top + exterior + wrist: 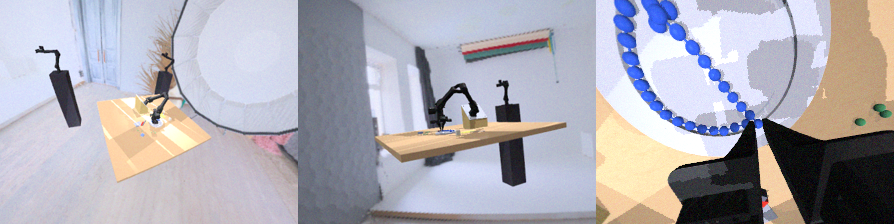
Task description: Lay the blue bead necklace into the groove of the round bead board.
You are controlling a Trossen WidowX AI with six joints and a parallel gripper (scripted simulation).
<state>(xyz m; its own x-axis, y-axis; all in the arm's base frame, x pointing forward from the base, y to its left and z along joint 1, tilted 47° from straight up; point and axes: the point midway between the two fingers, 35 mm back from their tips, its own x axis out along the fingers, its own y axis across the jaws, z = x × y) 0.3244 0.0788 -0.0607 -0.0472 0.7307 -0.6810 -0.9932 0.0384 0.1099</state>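
My gripper tip is now 2 cm past the round bead board, 6 cm to the right of it and 1 cm above it. From my gripper tip the other things lie so: yellow flat piece: 15 cm behind, 22 cm to the left, 2 cm below; pale blue cube: 15 cm ahead, 21 cm to the right, 1 cm below; red-and-grey object: 5 cm behind, 12 cm to the right, 1 cm below.
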